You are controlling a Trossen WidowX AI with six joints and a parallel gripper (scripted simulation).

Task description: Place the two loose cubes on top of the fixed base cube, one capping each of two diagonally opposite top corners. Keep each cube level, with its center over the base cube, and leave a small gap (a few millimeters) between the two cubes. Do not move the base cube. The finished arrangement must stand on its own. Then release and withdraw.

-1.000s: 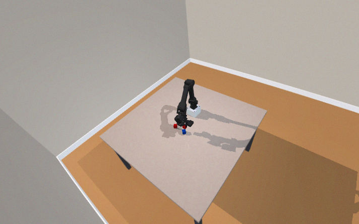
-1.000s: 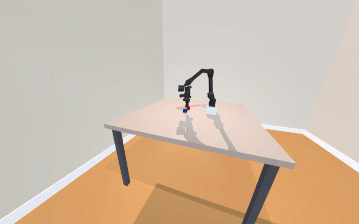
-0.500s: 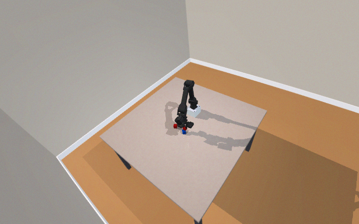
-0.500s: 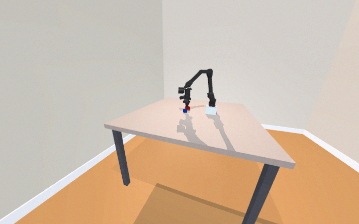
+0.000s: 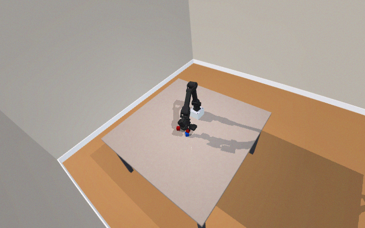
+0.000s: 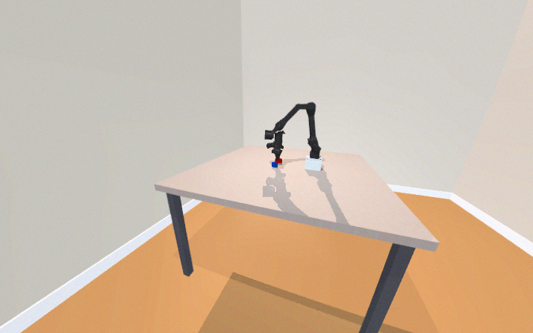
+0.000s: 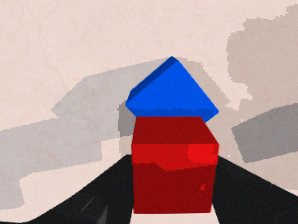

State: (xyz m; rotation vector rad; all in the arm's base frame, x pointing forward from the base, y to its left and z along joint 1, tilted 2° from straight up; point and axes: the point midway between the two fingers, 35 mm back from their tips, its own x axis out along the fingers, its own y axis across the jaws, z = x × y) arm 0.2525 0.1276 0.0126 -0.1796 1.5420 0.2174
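My gripper tip is now 4 cm above the blue cube and 2 cm short of it.
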